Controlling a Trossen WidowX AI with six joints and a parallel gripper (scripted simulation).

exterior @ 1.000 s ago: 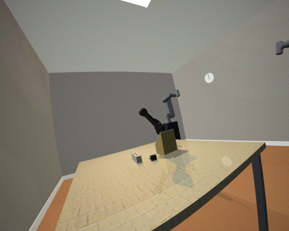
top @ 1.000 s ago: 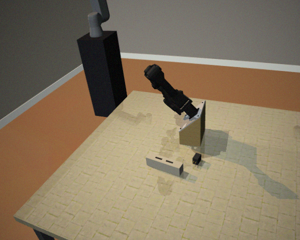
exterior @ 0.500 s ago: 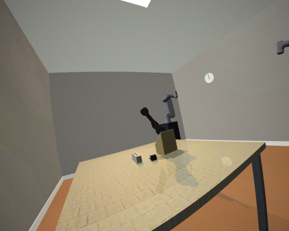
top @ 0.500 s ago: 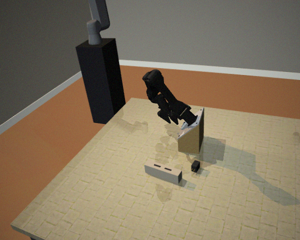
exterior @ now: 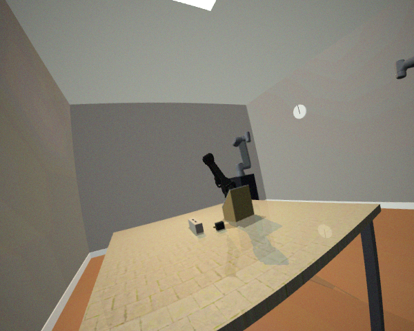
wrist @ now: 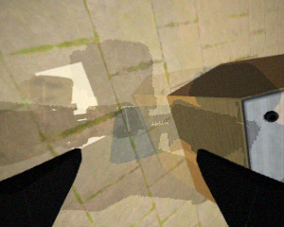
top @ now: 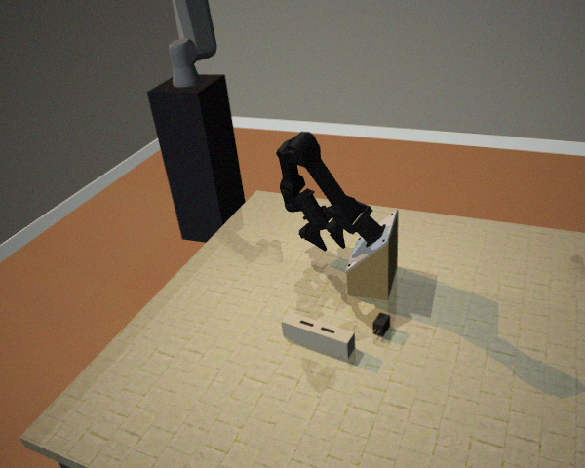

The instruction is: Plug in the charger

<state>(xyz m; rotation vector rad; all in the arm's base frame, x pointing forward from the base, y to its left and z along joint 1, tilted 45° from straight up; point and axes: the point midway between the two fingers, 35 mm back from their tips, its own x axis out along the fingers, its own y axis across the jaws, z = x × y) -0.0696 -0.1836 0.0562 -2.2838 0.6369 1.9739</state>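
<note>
Now: the two-prong charger 300 mm ahead of my gripper tip, 210 mm to the left of it and 30 mm below it.
</note>
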